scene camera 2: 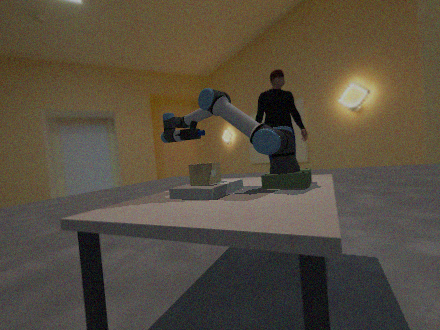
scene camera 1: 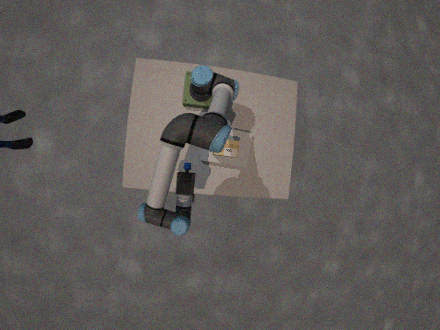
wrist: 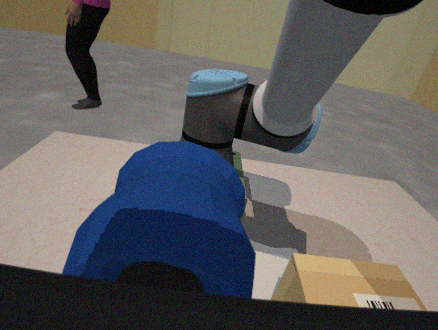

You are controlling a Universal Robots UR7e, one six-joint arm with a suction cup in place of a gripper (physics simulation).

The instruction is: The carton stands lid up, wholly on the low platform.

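Where they show: end effector, tool point: (scene camera 2: 203,132) (scene camera 1: 187,162) (wrist: 180,200); arm's base, origin of the base link: (scene camera 2: 284,172) (scene camera 1: 201,90).
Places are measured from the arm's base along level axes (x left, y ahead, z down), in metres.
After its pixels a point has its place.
The tan carton (scene camera 1: 227,148) @(x 0.171, y 0.384, z -0.082 m) (scene camera 2: 204,174) @(x 0.244, y 0.348, z -0.030 m) (wrist: 350,280) @(x 0.159, y 0.362, z -0.082 m) stands upright on the low grey platform (scene camera 1: 227,161) @(x 0.190, y 0.464, z 0.023 m) (scene camera 2: 195,192) @(x 0.345, y 0.350, z 0.040 m). A taped top face with a white barcode label faces up in the wrist view. In the scene camera 2 view its base lies inside the platform's visible edges; its far side is hidden there. The arm covers part of the carton and platform in the scene camera 1 view. My blue suction cup (scene camera 1: 187,165) (scene camera 2: 202,132) (wrist: 182,200) points sideways, well above the table and apart from the carton, with nothing on it.
The arm's green base block (scene camera 1: 190,95) @(x -0.068, y 0.039, z 0.000 m) (scene camera 2: 287,180) @(x 0.105, y -0.020, z 0.032 m) stands on the table (scene camera 1: 150,125) @(x -0.340, y 0.231, z 0.071 m) (scene camera 2: 200,220) @(x 0.651, y 0.173, z 0.070 m) (wrist: 60,200) @(x -0.302, y 0.085, z 0.070 m), behind the platform. A person (scene camera 2: 277,107) in black stands beyond the table. Another person's legs (wrist: 87,50) show at the wrist view's upper left.
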